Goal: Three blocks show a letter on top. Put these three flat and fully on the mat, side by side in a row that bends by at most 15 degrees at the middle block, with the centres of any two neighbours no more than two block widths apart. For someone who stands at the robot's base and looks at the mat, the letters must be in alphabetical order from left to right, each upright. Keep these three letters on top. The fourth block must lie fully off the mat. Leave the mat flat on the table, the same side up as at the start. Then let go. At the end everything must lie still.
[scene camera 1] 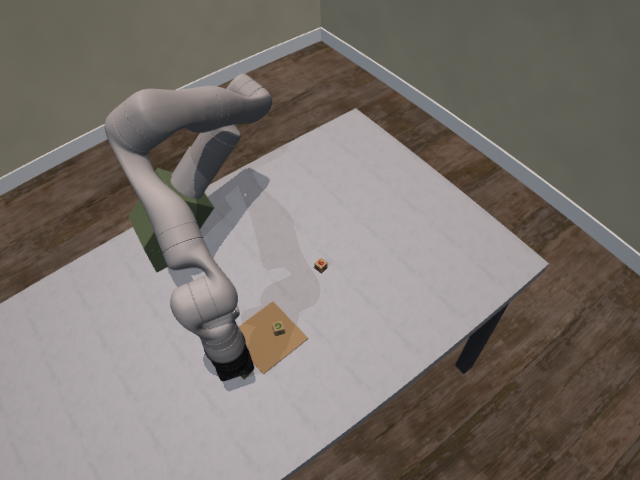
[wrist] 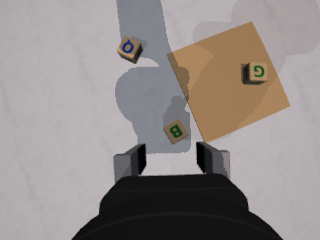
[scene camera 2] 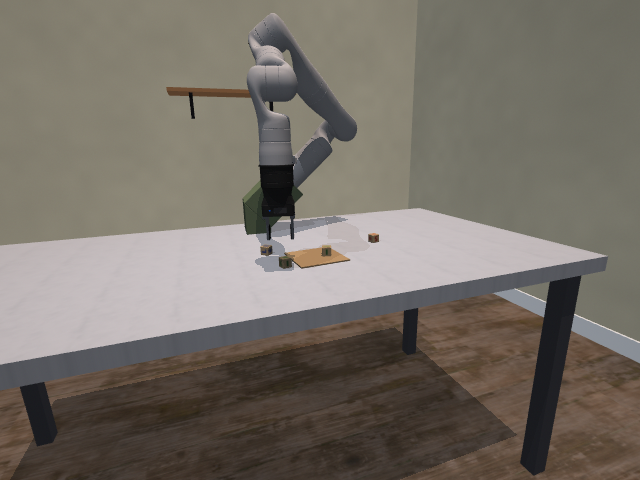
I see my gripper (scene camera 2: pixel 280 238) and a tan mat (scene camera 1: pixel 266 350).
The tan mat also shows in the wrist view (wrist: pixel 210 72) and in scene camera 2 (scene camera 2: pixel 307 258). My gripper shows as well in the wrist view (wrist: pixel 171 153).
